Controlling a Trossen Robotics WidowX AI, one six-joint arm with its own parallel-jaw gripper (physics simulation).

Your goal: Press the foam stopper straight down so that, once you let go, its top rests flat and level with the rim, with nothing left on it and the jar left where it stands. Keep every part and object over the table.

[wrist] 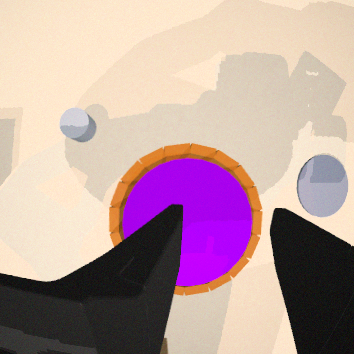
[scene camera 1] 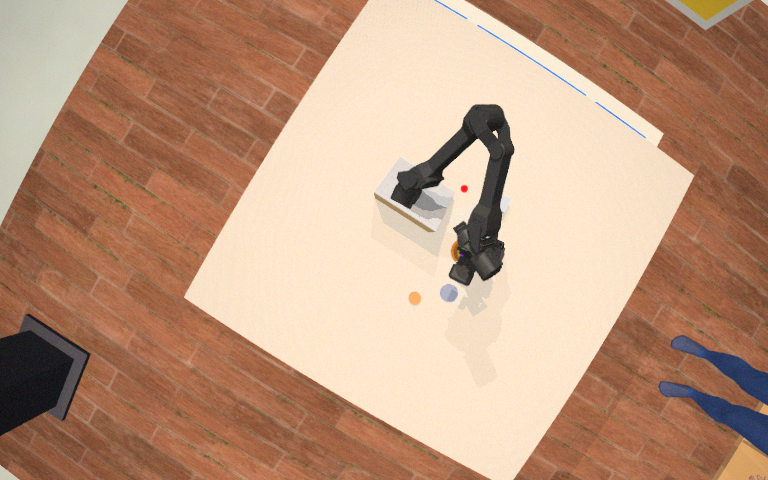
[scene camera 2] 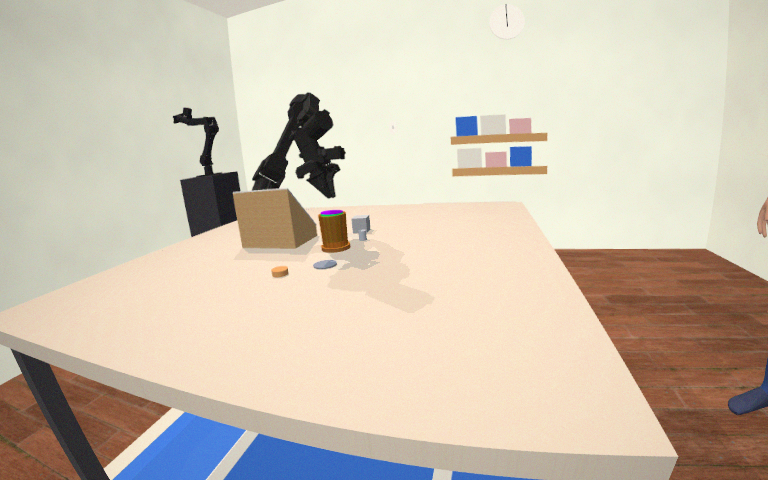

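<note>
The jar, orange-brown and ribbed (scene camera 2: 334, 233) (scene camera 1: 454, 250) (wrist: 116, 215), stands upright on the table (scene camera 2: 481, 350) (scene camera 1: 317, 237). The foam stopper's round purple top (scene camera 2: 331, 212) (wrist: 215, 195) (scene camera 1: 461, 255) fills its mouth. A thin green band shows below the purple in scene camera 2; whether the top is exactly level with the rim is hard to tell. My gripper (scene camera 2: 332, 195) (wrist: 227, 218) is partly open and empty, pointing down a little above the jar, apart from the stopper. In the wrist view one finger covers part of the stopper; the other appears beyond the rim's right side.
A wedge block (scene camera 2: 266, 220) (scene camera 1: 387, 182) stands beside the jar, near the arm's base. A grey cube (scene camera 2: 360, 223) (scene camera 1: 505, 204) and a small grey cylinder (scene camera 2: 363, 234) (wrist: 74, 122) stand behind. A blue-grey disc (scene camera 2: 325, 264) (scene camera 1: 448, 293) (wrist: 322, 185) and an orange disc (scene camera 2: 279, 272) (scene camera 1: 414, 298) lie in front.
</note>
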